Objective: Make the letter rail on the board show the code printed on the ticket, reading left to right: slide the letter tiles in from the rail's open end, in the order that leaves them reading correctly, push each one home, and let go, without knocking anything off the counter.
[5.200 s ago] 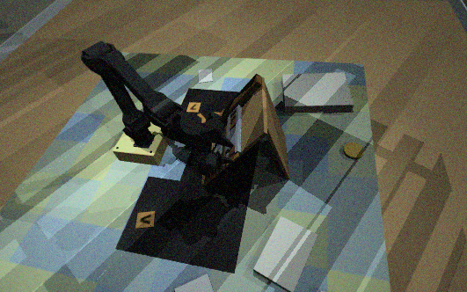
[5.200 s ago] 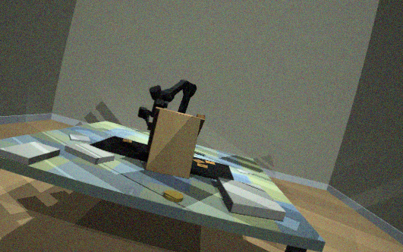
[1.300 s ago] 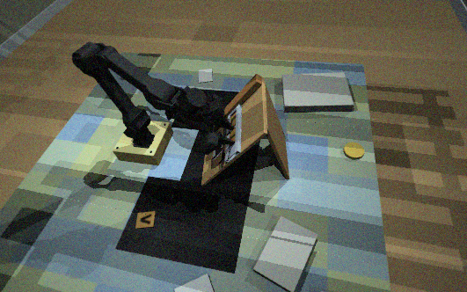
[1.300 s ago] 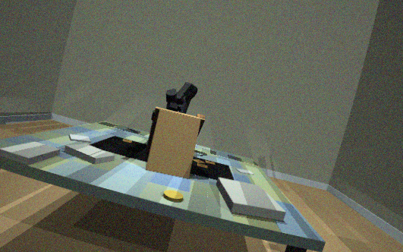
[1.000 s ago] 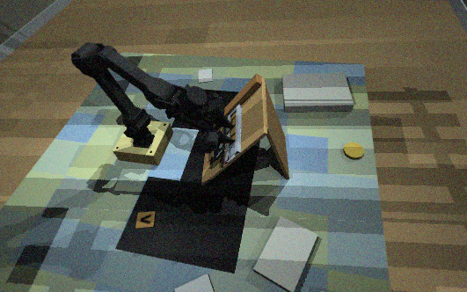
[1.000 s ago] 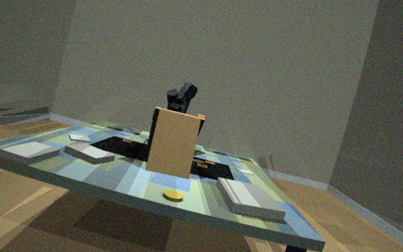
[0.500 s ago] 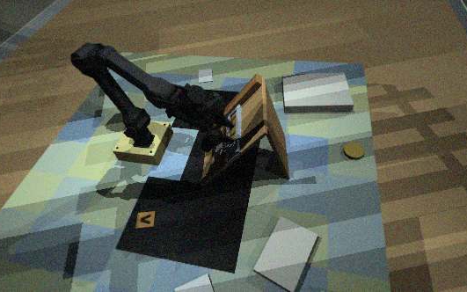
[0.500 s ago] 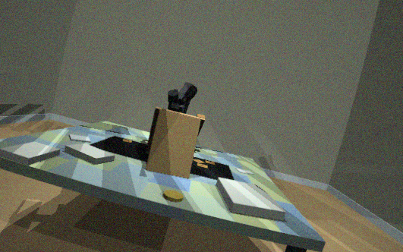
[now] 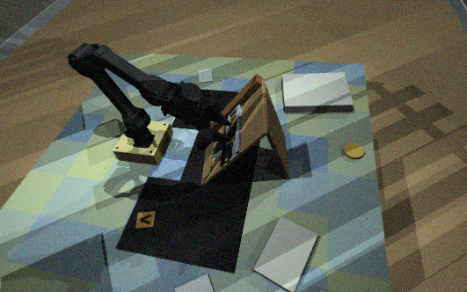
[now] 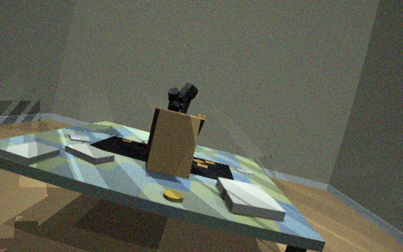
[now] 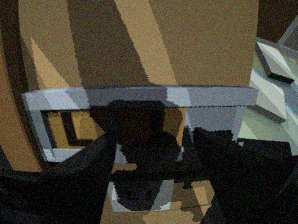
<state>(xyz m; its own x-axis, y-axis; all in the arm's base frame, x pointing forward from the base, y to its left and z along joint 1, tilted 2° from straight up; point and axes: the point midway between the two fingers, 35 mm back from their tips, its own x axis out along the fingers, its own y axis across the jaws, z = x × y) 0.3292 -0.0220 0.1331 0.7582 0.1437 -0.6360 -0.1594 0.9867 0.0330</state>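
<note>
My gripper tip is now 1 cm short of the j tile and 1 cm above it. The rest, counted from my gripper tip: v tile 27 cm to the right, 25 cm behind, 18 cm below; then white ticket 9 cm below, 5 cm behind, 1 cm to the left; then black mat 18 cm below, 15 cm behind, 2 cm to the left.
</note>
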